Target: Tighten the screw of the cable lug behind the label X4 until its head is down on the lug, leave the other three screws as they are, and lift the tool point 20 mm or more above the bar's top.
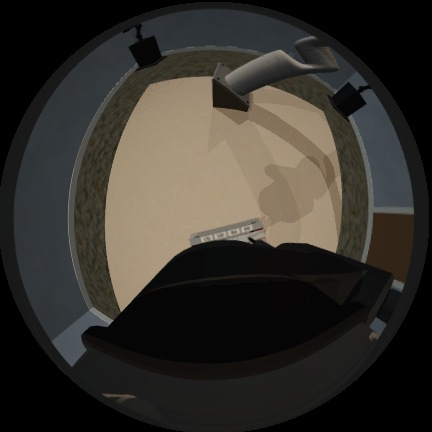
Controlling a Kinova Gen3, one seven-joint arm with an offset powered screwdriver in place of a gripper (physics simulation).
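Places are measured from the arm's base along level axes (x ahead, y left, z up), in millimetres.
Where they show: hand, tool point: (249, 238); arm's base, link origin: (234, 84).
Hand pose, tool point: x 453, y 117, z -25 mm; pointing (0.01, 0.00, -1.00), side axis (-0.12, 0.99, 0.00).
Observation:
Things, the pixels of their top centre, and the offset from my tool point. "spot": a spot on its surface instead. Level surfaces: height alone.
- bar, surface spot: (194, 237) spot: dx +27, dy -123, dz -8 mm
- screwdriver tool, top centre: (258, 245) dx +0, dy +0, dz +64 mm
- rightmost label, surface spot: (247, 229) spot: dx -18, dy -7, dz -8 mm
- tan table top, surface height: dz -50 mm
The bar (194, 237), light grey with four white labels, lies on the table just beyond the dark tool housing. The labels show upside down and are too small to read surely, so I cannot tell which one is X4. My screwdriver tool (252, 240) has a dark tip that shows at the housing's edge, over or beside the right part of the bar, near the rightmost label (247, 229). Whether the tip touches a screw cannot be told. The screws and cable lugs are mostly hidden by the housing or too small to make out. The tool has no fingers.
The tan table top (165, 165) carries the arm's shadow. The grey arm (265, 70) rises from its base bracket (227, 95) at the back. Two black stand-like objects (145, 51) (348, 100) are at the upper left and upper right. A brown panel (394, 245) is at the right.

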